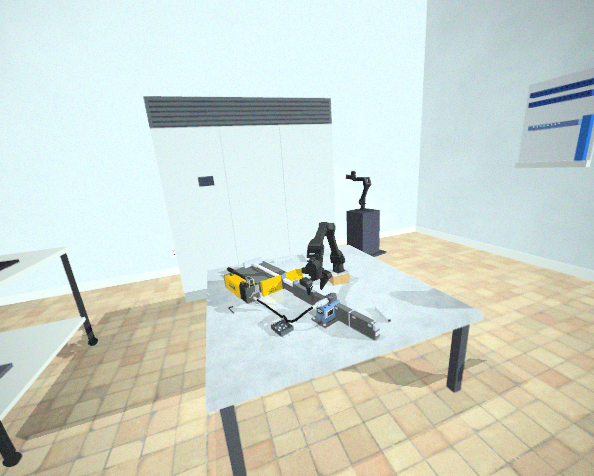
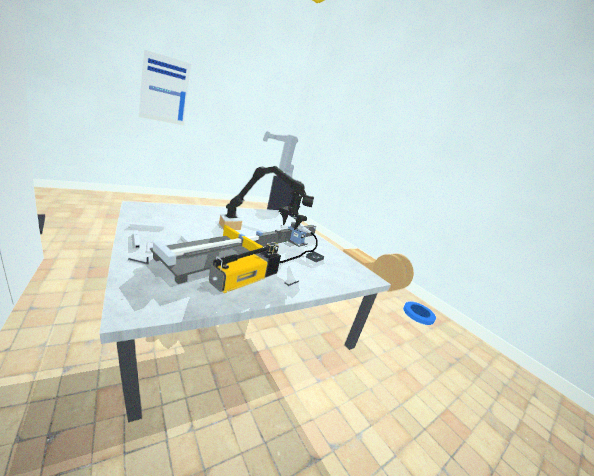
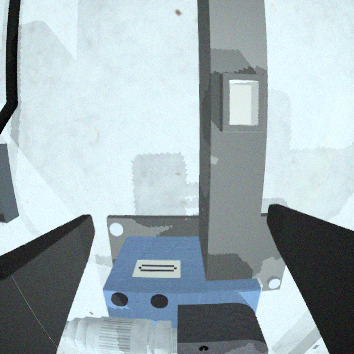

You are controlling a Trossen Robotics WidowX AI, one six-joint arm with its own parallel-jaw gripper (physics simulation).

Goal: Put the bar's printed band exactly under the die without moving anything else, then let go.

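Frame: origin at the arm's base, x down, y left, z ahead, level; centimetres.
Seen in the pictures: gripper, fingertip midpoint: (image 1: 315,292) (image 2: 289,227) (image 3: 180,219); arm's base, origin of the base link: (image 1: 338,270) (image 2: 231,216).
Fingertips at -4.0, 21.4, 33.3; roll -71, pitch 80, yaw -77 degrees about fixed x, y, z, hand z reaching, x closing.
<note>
Offsets run from my fingertips to a thing's middle, as dx, dy, dz. "spot": to the spot under its first point.
The long grey bar (image 1: 365,326) (image 2: 271,236) (image 3: 235,175) lies lengthwise through the blue press unit {spot: +4.8, +12.8, +1.8} (image 1: 327,312) (image 2: 297,235) (image 3: 160,245). A thin pale line, which looks like the printed band {spot: +6.4, +21.1, -4.9} (image 1: 349,318), crosses the bar on its near right part, a little beyond the blue unit and apart from it. The die cannot be made out; the blue unit's housing and dark head hide the bar there. My gripper (image 1: 316,288) (image 2: 292,221) (image 3: 180,219) is open and empty, above the bar and close to the blue unit, on the side towards the yellow machine.
The yellow machine (image 1: 271,286) (image 2: 245,275) stands across the bar's far part. A black cable (image 1: 300,317) (image 2: 316,242) (image 3: 12,55) runs from the blue unit past a small dark box {spot: +10.7, +2.7, +21.9} (image 1: 282,327) (image 2: 315,257). A framed pale window {spot: +3.8, -6.2, -3.0} (image 3: 243,102) sits on the bar.
</note>
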